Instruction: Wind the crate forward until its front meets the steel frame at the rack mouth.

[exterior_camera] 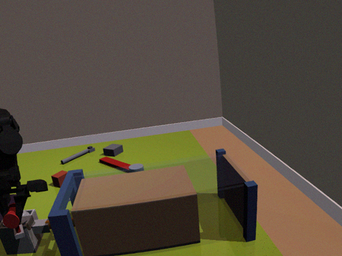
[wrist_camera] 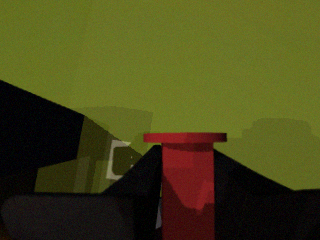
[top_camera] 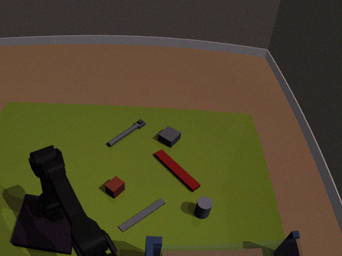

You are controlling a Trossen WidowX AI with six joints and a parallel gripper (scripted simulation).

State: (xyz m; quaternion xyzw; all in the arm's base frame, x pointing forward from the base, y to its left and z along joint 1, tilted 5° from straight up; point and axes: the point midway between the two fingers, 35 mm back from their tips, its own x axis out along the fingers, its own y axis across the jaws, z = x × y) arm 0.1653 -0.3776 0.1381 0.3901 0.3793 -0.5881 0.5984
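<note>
Right now my gripper tip is 20 mm to the right of the red crank grip. Also, from my gripper tip: winch handle: 50 mm to the left, 30 mm below, 10 mm behind; then blue steel frame: 130 mm ahead, 90 mm to the left, 30 mm below; then grey winch: 110 mm to the left, 100 mm below, 50 mm behind.
</note>
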